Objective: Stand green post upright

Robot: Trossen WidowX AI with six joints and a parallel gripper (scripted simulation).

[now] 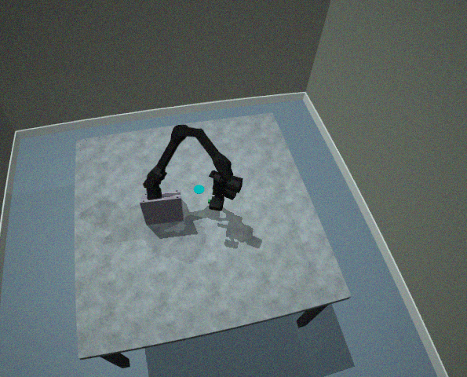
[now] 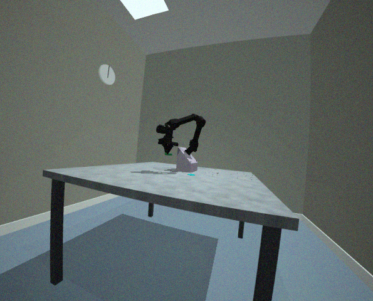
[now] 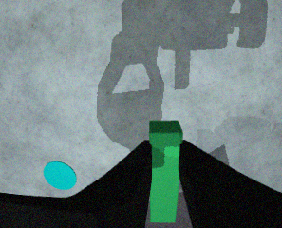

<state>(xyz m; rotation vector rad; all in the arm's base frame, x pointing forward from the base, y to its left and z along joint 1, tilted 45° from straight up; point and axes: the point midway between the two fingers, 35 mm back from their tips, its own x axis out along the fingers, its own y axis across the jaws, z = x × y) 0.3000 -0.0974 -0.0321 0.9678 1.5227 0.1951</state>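
Now: the cyan circle 50 mm behind my gripper tip, 200 mm to the left of it and 150 mm below it. Also, from my gripper tip: green post: 20 mm behind, 10 mm to the left.
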